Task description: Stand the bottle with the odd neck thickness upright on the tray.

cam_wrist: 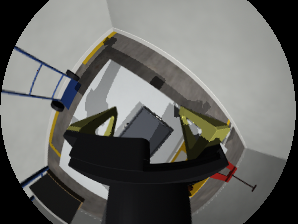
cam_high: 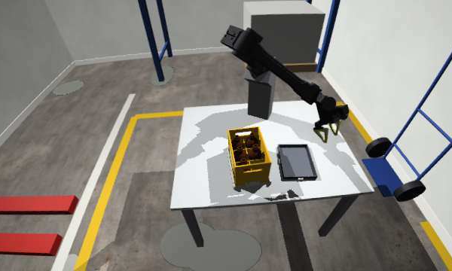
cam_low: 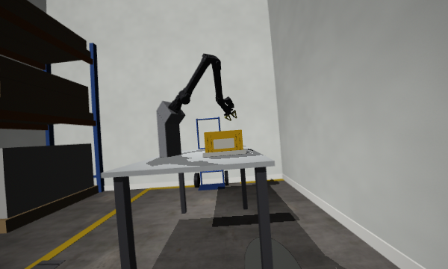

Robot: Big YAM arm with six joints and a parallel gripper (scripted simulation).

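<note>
The crate is 29 cm to the right of my hand, 26 cm behind it and 23 cm below it. Also, from my hand: dark tray (30 cm below, 13 cm behind, 3 cm to the right); then brown bottle (33 cm behind, 22 cm to the right, 22 cm below).
</note>
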